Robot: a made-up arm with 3 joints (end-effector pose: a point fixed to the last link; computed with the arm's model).
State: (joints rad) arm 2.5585 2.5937 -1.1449
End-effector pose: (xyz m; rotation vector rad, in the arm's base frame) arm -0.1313 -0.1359 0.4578 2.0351 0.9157 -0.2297
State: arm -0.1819 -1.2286 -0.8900
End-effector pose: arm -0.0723 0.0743 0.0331 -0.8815 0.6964 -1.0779
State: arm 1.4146 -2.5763 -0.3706
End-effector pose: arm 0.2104 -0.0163 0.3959 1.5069 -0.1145 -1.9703
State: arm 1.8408 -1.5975 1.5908
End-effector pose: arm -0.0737 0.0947 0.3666 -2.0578 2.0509 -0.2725
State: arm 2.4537 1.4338 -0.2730
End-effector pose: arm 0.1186 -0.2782 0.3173 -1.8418 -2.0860 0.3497
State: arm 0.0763 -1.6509 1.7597
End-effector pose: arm 0.1828 0.0885 0.2468 1.3599 -1.4663 -1.1280
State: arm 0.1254 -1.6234 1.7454
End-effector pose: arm 0.1762 0.0919 0.2537 1.4008 -1.4687 -1.0903
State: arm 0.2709 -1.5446 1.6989
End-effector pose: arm 0.1556 0.1012 0.2709 1.5071 -1.4764 -0.9722
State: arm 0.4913 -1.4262 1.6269
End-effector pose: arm 0.1217 0.1141 0.2872 1.6339 -1.4942 -0.7688
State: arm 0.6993 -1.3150 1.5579
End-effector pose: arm 0.0895 0.1246 0.2919 1.7128 -1.5212 -0.5564
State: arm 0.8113 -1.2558 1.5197
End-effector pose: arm 0.0734 0.1295 0.2903 1.7376 -1.5410 -0.4376
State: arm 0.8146 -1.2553 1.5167
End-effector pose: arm 0.0734 0.1295 0.2903 1.7368 -1.5416 -0.4366
